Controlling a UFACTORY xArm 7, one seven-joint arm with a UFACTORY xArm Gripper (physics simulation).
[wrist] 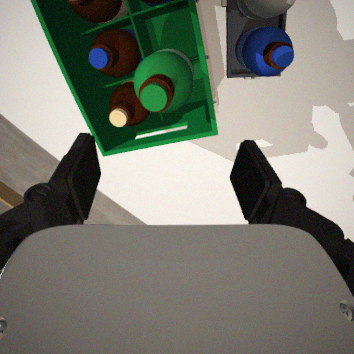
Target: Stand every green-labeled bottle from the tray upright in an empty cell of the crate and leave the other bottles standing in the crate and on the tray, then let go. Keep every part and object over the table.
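Frame: origin at the arm's base, x left, y back, z up, level; millimetres.
Seen in the pictures: gripper, fingertip midpoint: point(167, 155).
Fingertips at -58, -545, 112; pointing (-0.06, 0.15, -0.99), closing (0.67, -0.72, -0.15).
Observation:
Pixels of each thing's top centre, then the offset from my fingertips to it, as dx, dy, dz. "spot": a spot on its surface instead. Level surfaces: height alone.
- green crate, surface spot: point(211, 112) spot: +10, -47, -164
- green bottle with a green cap, top centre: point(152, 97) -12, +24, -90
- brown bottle with a cream cap, top centre: point(117, 118) -103, +33, -176
- brown bottle with a blue cap, top centre: point(97, 58) -57, +106, -176
- dark tray, surface spot: point(231, 55) spot: +83, -33, -334
- blue bottle, top centre: point(283, 56) +124, -49, -179
- grey-white bottle, surface spot: point(265, 4) spot: +150, +10, -224
- pale table top, surface height: dz -339
The green crate point(211, 112) is at the upper left of the wrist view. A green bottle with a green cap point(167, 80) stands in the crate's near right cell. A brown bottle with a cream cap point(131, 105) stands in the cell left of it. A brown bottle with a blue cap point(119, 52) stands one row behind. The cell behind the green bottle looks empty. The dark tray point(231, 55) is at the upper right, holding a blue bottle point(260, 47) and a grey-white bottle point(265, 4). My gripper point(167, 155) is open and empty, clear of the crate's near edge.
More brown bottles point(100, 10) stand in the crate's far cells, partly cut off by the frame. The pale table top point(165, 190) lies below the gripper, and its edge with a grey floor point(30, 150) beyond runs along the lower left.

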